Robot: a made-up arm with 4 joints. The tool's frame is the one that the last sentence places.
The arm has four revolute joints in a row. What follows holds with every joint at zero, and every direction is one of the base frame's.
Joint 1 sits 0.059 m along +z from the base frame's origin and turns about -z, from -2.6 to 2.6 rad.
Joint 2 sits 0.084 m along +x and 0.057 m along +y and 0.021 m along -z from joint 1 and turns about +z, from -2.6 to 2.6 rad.
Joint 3 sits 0.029 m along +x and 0.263 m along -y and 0.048 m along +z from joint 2 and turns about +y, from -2.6 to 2.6 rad.
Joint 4 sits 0.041 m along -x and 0.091 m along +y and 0.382 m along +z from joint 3 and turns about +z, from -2.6 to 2.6 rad.
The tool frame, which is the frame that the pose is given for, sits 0.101 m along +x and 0.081 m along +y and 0.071 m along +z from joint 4; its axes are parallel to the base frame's.
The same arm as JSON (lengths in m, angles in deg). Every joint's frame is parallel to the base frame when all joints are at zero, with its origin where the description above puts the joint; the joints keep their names.
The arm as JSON. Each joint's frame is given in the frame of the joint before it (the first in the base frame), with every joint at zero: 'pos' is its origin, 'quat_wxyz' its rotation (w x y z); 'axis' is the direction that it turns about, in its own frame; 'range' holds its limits. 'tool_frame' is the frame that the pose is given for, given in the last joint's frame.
{"length_unit": "m", "angle_unit": "deg", "joints": [
  {"joint": "joint 1", "pos": [0.0, 0.0, 0.059], "quat_wxyz": [1.0, 0.0, 0.0, 0.0], "axis": [0.0, 0.0, -1.0], "range": [-148.97, 148.97]},
  {"joint": "joint 2", "pos": [0.084, 0.057, -0.021], "quat_wxyz": [1.0, 0.0, 0.0, 0.0], "axis": [0.0, 0.0, 1.0], "range": [-148.97, 148.97]},
  {"joint": "joint 3", "pos": [0.029, -0.263, 0.048], "quat_wxyz": [1.0, 0.0, 0.0, 0.0], "axis": [0.0, 1.0, 0.0], "range": [-148.97, 148.97]},
  {"joint": "joint 4", "pos": [-0.041, 0.091, 0.382], "quat_wxyz": [1.0, 0.0, 0.0, 0.0], "axis": [0.0, 0.0, 1.0], "range": [-148.97, 148.97]}
], "tool_frame": {"pos": [0.101, 0.081, 0.071], "quat_wxyz": [1.0, 0.0, 0.0, 0.0]}}

